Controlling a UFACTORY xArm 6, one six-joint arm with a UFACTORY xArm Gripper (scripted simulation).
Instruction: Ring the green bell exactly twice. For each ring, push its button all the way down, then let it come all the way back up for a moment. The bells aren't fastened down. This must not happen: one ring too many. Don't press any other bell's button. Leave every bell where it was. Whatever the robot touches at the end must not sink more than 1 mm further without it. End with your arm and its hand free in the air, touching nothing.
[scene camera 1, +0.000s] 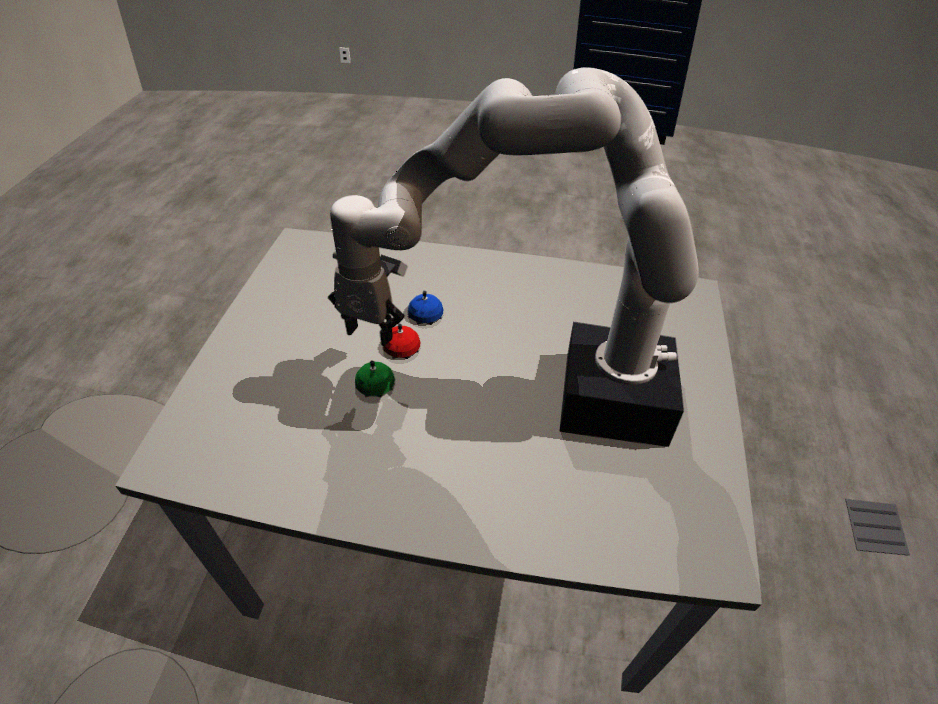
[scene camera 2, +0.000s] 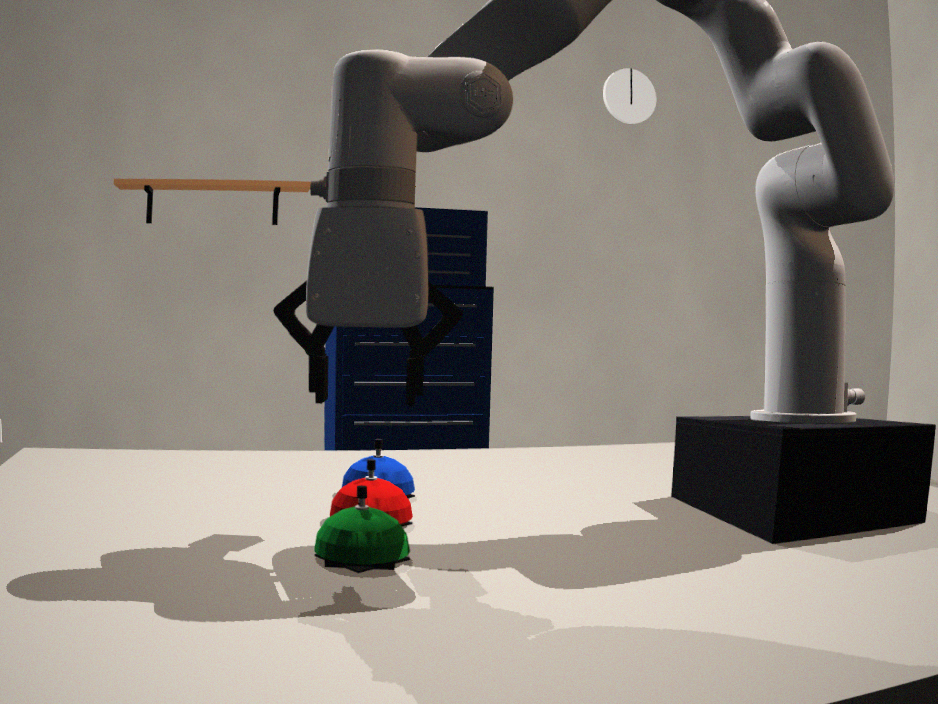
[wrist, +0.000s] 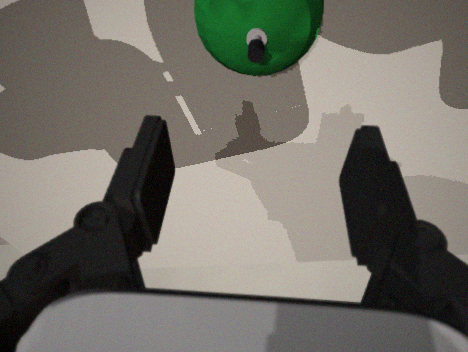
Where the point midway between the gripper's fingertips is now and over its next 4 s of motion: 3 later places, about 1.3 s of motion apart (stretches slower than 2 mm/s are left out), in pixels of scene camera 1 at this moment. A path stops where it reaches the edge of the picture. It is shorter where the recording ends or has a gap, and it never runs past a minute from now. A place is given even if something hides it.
My gripper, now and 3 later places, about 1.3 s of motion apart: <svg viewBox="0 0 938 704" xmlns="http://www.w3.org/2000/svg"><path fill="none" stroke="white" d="M369 336L371 350L371 359L372 363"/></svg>
